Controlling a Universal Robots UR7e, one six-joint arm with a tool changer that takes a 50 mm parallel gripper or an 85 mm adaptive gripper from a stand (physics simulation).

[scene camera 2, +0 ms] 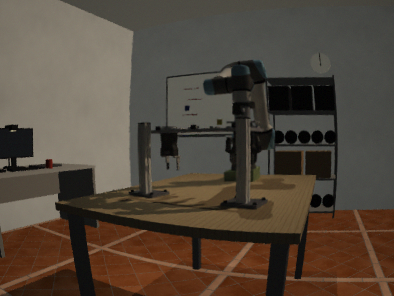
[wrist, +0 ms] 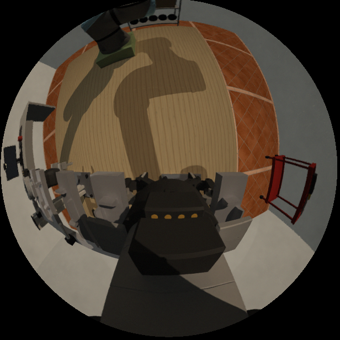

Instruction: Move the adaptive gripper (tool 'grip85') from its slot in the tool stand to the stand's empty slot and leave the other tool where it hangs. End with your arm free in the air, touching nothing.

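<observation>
The adaptive gripper (wrist: 168, 175) is on my arm, pointing down, with its fingers apart and nothing between them. In the wrist view, pale stand plates (wrist: 109, 187) (wrist: 230, 189) show on both sides of its dark body. In the scene view it is at the right end of the tool stand (scene camera 2: 145, 162), largely hidden behind the right post. I cannot tell whether it rests in the slot there. The other tool, a parallel gripper (scene camera 2: 169, 144), hangs at the left part of the stand's rail.
The stand's two posts rise from foot plates on the wooden table (scene camera 2: 200, 220). The arm's green base block (scene camera 2: 235, 175) (wrist: 116, 56) is behind the stand. A desk (scene camera 2: 45, 175) is on the left; a storage rack (scene camera 2: 335, 150) stands behind. A red frame (wrist: 275, 180) shows in the wrist view.
</observation>
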